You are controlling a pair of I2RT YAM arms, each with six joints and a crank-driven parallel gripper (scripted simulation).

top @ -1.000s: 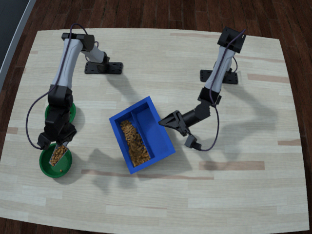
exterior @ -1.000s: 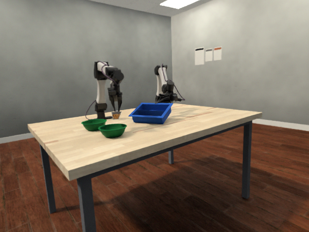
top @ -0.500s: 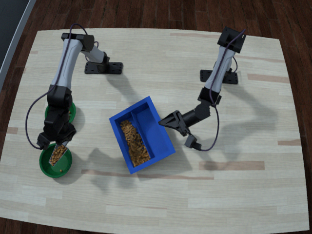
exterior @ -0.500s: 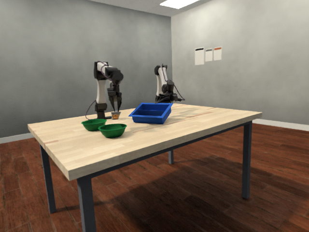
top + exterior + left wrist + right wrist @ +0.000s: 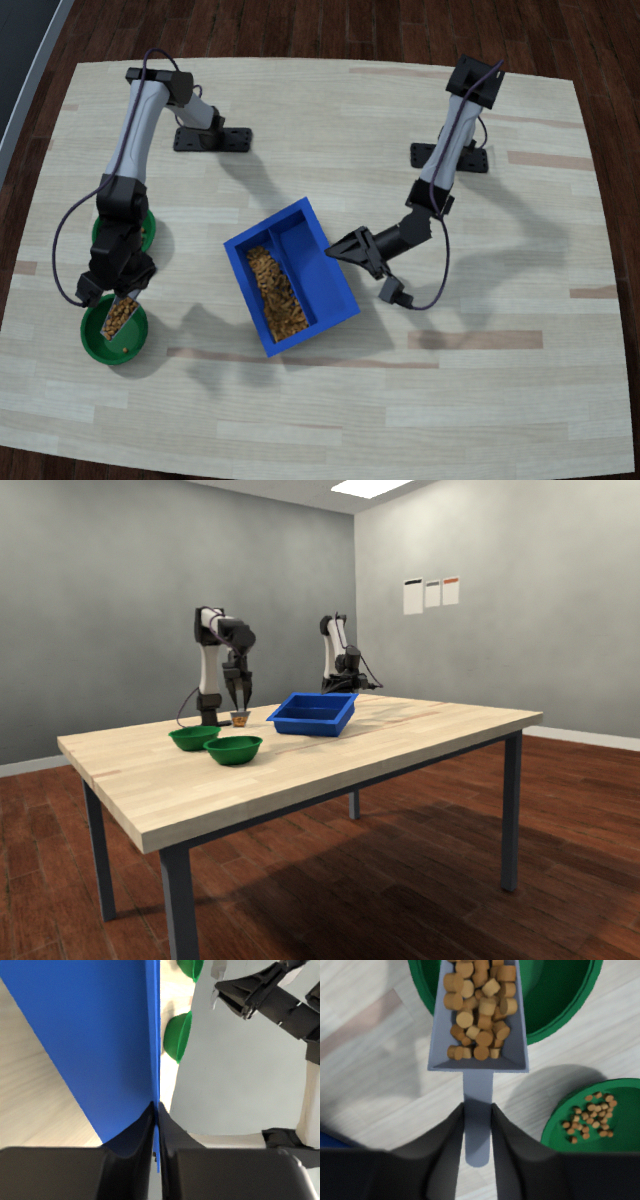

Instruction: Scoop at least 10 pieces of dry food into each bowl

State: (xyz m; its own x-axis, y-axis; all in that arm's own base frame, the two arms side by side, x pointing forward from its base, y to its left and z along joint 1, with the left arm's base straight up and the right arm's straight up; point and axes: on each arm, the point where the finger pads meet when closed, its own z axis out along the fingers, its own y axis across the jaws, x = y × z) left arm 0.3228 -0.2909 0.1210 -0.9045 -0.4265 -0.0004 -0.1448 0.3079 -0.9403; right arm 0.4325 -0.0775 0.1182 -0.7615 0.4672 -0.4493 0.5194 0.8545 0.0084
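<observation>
Right now the grey scoop is 4 cm ahead of my right hand, 2 cm to the right of it and 1 cm below it. From my right hand the other things lie so: blue box 30 cm to the left, 6 cm behind, 5 cm below.
</observation>
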